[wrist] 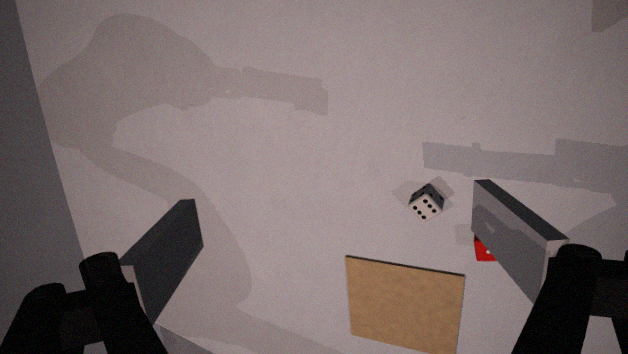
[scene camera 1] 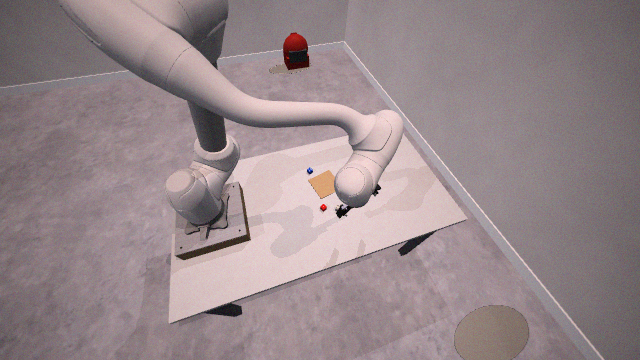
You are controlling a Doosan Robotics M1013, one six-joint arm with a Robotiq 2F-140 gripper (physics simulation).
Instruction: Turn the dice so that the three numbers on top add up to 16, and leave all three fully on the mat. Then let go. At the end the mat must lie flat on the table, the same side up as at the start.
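Pixels of known places: gripper, fingertip midpoint: [wrist: 334, 214]; arm's base, origin of the base link: [scene camera 1: 208, 213].
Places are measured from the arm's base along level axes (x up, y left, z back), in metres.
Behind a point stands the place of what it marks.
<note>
A tan square mat [scene camera 1: 321, 185] {x -0.074, y 0.107, z -0.558 m} [wrist: 405, 305] {x -0.074, y 0.105, z -0.579 m} lies flat on the table. A white die [scene camera 1: 338, 207] {x -0.053, y -0.050, z -0.615 m} [wrist: 426, 203] {x -0.053, y -0.054, z -0.615 m} stands off the mat; its bright top face shows six pips in the wrist view. A red die [scene camera 1: 323, 207] {x -0.053, y -0.037, z -0.540 m} [wrist: 483, 251] {x -0.053, y -0.030, z -0.545 m} is off the mat; the right finger partly hides it in the wrist view, and one white pip shows. A blue die [scene camera 1: 310, 170] {x -0.053, y 0.203, z -0.512 m} sits off the mat's far left corner in the scene view, its pips too small to read. My gripper [scene camera 1: 359, 201] {x 0.120, y -0.130, z -0.670 m} [wrist: 334, 214] {x 0.120, y -0.130, z -0.670 m} is open and empty, above the table near the white die and mat.
The white table [scene camera 1: 280, 272] {x -0.078, y -0.302, z -0.296 m} carries the arm's base plate [scene camera 1: 212, 242] {x 0.000, y -0.145, z -0.028 m} at its left end. The arm's wrist covers the mat's right corner in the scene view. Arm shadows cross the table top. A red object [scene camera 1: 295, 47] stands on the floor behind.
</note>
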